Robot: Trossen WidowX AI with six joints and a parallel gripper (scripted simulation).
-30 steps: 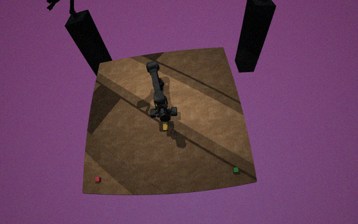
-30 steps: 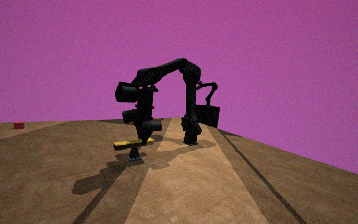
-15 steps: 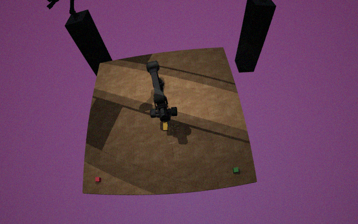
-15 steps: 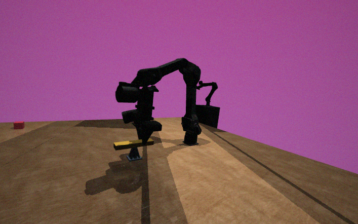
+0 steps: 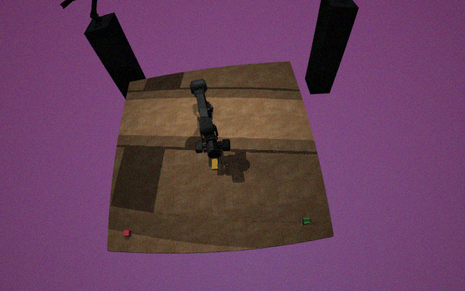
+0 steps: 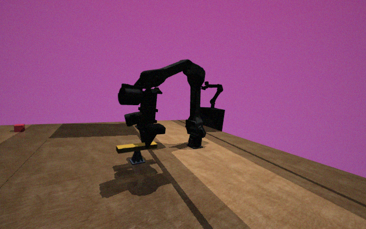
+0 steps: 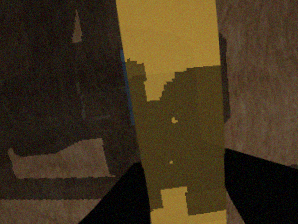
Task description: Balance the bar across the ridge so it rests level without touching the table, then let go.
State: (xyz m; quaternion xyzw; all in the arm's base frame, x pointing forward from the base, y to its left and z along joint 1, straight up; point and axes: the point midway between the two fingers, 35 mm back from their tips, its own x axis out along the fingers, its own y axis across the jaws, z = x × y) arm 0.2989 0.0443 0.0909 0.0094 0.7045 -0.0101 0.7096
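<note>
My gripper tip is now 3 cm short of the yellow bar. Also, from my gripper tip: green cube: 46 cm to the left, 44 cm ahead, 4 cm below; then dark blue ridge: 3 cm below, 3 cm ahead; then red cube: 54 cm to the right, 44 cm ahead, 4 cm below.
</note>
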